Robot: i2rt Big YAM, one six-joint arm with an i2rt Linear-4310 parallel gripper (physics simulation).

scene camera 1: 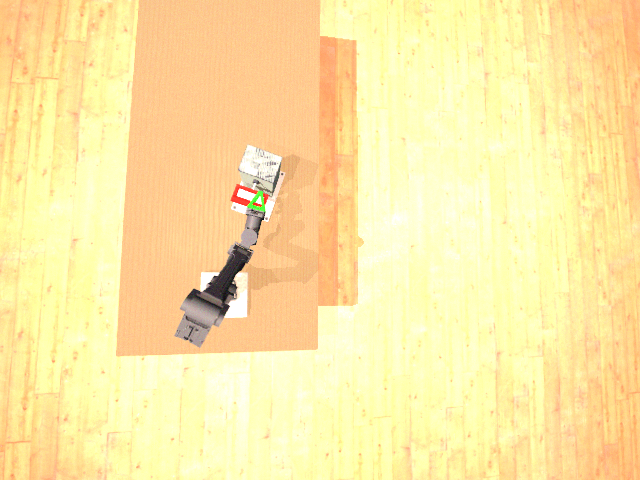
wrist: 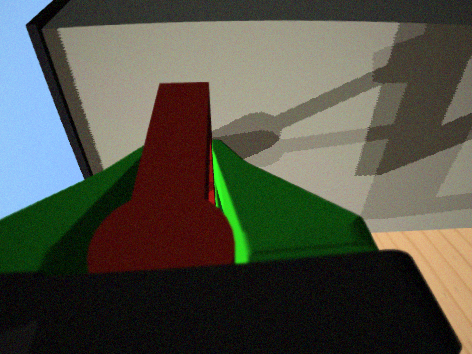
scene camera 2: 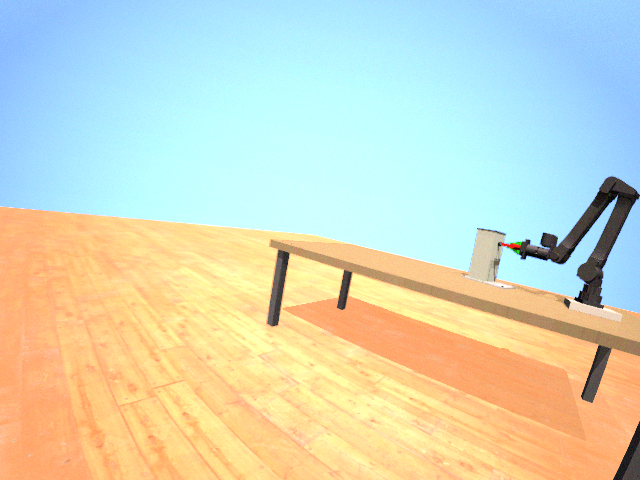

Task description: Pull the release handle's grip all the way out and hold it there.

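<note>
The red release handle (scene camera 1: 235, 194) (scene camera 2: 504, 244) (wrist: 175, 150) has a grip like a flat rectangular frame. It stands out in front of the upright grey housing (scene camera 1: 261, 164) (scene camera 2: 484, 254) (wrist: 300, 60), with a stretch of rod (scene camera 1: 254, 186) between them in the first scene view. My gripper (scene camera 1: 260, 194) (scene camera 2: 511, 245) (wrist: 184, 157) has green fingers and is shut on the handle's right part, as seen from above. In the wrist view the red part lies between the fingers and hides their contact. How far the rod is out of its full travel cannot be told.
The housing stands on a white base plate (scene camera 1: 271, 206) (scene camera 2: 500, 284) on the brown table (scene camera 1: 206, 93) (scene camera 2: 372, 258). My arm's white mounting plate (scene camera 1: 239, 308) (scene camera 2: 593, 310) is near the table's near end. The table's right edge runs to the right of the housing in the first scene view.
</note>
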